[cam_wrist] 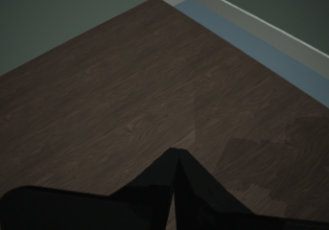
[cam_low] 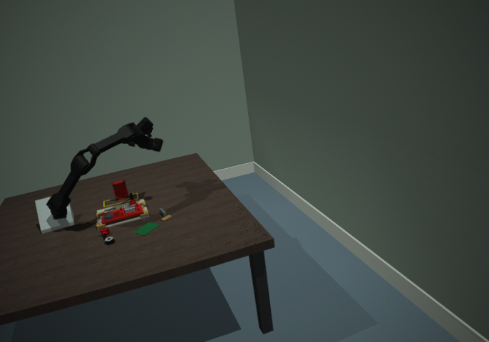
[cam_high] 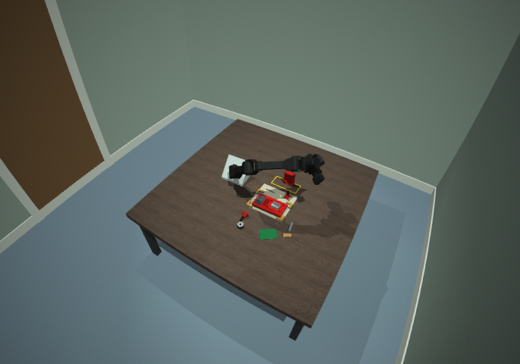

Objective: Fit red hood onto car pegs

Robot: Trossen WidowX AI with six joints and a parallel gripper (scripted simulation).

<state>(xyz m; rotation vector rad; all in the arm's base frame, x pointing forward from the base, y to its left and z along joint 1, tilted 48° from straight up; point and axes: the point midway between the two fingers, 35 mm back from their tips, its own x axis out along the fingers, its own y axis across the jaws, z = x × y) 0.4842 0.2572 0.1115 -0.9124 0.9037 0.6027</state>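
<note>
Right now my gripper tip is 220 mm past the red hood, 210 mm above it and 50 mm to the right of it. Round my gripper tip: tan block 330 mm to the right, 250 mm below, 20 mm behind; green plate 380 mm to the right, 250 mm below, 120 mm behind; grey piece 280 mm to the right, 240 mm below, 30 mm behind.
</note>
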